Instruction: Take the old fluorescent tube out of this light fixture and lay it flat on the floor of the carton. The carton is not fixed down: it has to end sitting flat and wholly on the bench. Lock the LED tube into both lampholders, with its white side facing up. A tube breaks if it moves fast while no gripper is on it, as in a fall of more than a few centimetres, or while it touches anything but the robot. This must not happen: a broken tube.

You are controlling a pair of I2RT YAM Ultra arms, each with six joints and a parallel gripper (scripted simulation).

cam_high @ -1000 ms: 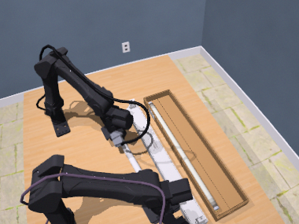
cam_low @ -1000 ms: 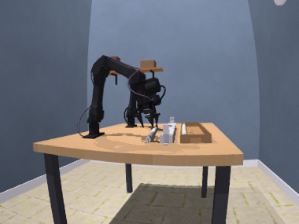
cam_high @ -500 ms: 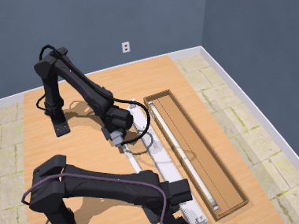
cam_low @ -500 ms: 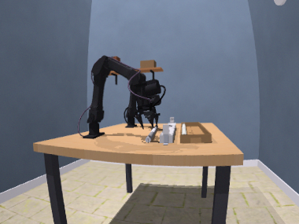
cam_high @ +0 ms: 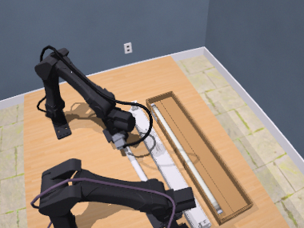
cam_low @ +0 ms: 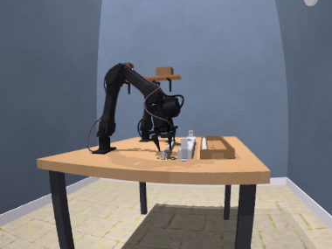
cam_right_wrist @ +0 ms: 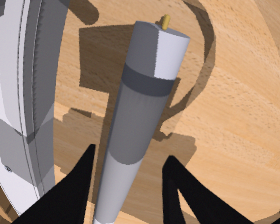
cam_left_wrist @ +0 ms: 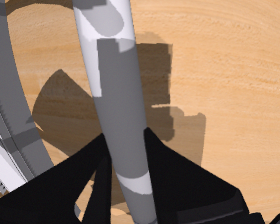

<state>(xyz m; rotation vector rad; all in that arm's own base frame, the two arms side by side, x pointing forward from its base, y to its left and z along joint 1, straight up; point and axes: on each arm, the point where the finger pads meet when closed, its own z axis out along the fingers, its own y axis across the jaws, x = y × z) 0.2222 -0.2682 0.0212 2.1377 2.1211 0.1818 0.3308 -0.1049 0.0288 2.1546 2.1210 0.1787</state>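
Right now my right hand is 10 cm short of the lampholder, 7 cm to the left of it and 4 cm below it. The rest, counted from my right hand: light fixture (6 cm ahead, 23 cm to the left, 3 cm above); then LED tube (4 cm behind, 22 cm to the left, 2 cm below); then old fluorescent tube (15 cm ahead, 25 cm to the left, 1 cm below).
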